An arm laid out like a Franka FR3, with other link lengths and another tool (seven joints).
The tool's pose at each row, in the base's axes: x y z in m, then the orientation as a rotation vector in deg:
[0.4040 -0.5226 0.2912 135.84 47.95 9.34]
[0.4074 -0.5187 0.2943 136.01 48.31 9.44]
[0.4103 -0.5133 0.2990 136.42 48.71 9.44]
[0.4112 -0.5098 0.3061 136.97 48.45 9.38]
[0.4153 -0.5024 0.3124 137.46 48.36 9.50]
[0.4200 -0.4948 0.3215 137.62 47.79 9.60]
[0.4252 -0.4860 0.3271 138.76 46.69 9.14]
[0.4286 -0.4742 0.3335 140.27 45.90 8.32]
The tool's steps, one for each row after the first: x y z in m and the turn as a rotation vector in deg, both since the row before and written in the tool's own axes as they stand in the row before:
[0.0048 0.0012 -0.0034 0.24 0.22 -0.17]
[0.0052 0.0010 -0.0056 0.49 0.21 -0.15]
[0.0023 0.0024 -0.0072 0.44 -0.01 0.32]
[0.0073 0.0012 -0.0076 0.40 0.15 0.23]
[0.0077 0.0029 -0.0098 -0.04 -0.07 0.44]
[0.0090 0.0003 -0.0073 0.81 -0.43 0.94]
[0.0092 -0.0023 -0.0100 1.32 -0.51 0.76]

